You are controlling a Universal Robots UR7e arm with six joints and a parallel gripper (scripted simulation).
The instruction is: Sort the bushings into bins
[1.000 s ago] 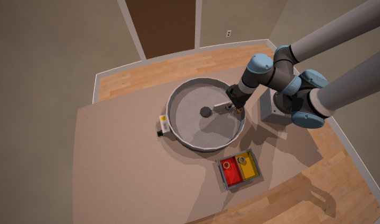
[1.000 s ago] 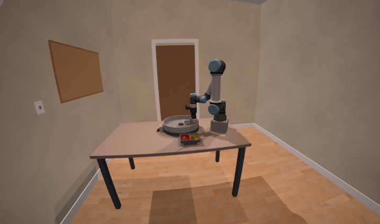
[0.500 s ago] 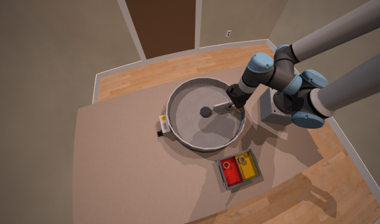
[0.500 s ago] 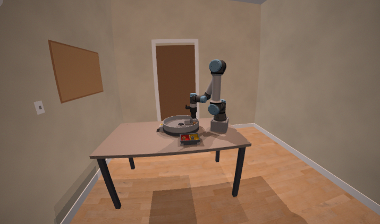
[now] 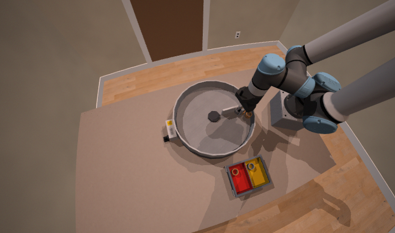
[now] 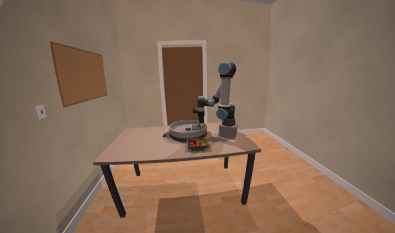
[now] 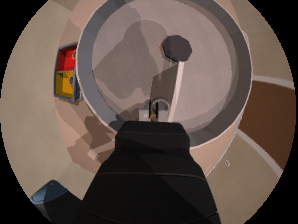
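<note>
My hand is 60 mm short of the red bin, 300 mm to the right of it and 70 mm above it. Also, from my hand: turntable (130 mm ahead, 30 mm to the right, 50 mm below).
</note>
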